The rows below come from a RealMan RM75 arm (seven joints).
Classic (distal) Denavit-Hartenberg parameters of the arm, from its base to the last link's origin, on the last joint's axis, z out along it. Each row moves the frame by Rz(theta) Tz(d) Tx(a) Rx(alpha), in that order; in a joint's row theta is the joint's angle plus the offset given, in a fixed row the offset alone. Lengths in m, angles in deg.
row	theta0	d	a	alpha
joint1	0	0.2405	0	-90
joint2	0	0	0	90
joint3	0	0.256	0	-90
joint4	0	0	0	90
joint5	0	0.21	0	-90
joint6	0	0	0	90
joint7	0	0.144	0	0
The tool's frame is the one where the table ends.
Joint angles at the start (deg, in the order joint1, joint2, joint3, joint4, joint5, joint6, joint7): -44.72, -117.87, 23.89, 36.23, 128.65, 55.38, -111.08
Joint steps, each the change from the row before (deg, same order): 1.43, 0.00, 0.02, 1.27, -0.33, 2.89, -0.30; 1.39, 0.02, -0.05, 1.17, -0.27, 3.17, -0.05; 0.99, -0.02, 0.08, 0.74, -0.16, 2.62, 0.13; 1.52, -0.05, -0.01, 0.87, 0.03, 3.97, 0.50; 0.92, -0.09, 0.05, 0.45, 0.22, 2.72, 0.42; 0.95, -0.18, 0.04, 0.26, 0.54, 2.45, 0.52; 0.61, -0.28, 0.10, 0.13, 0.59, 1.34, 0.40
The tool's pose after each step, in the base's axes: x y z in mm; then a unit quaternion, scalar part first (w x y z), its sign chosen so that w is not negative. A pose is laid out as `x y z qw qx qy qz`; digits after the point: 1 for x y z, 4 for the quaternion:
-270.6 438.9 50.7 0.3426 -0.7867 -0.4615 -0.2255
-274.4 430.2 52.5 0.3284 -0.7911 -0.4627 -0.2283
-276.2 423.0 52.4 0.3145 -0.7968 -0.4622 -0.2295
-279.9 411.1 51.0 0.2924 -0.8059 -0.4611 -0.2289
-281.6 402.7 48.7 0.2753 -0.8132 -0.4597 -0.2271
-284.4 393.6 45.1 0.2583 -0.8201 -0.4595 -0.2225
-286.4 387.4 41.1 0.2473 -0.8247 -0.4597 -0.2174

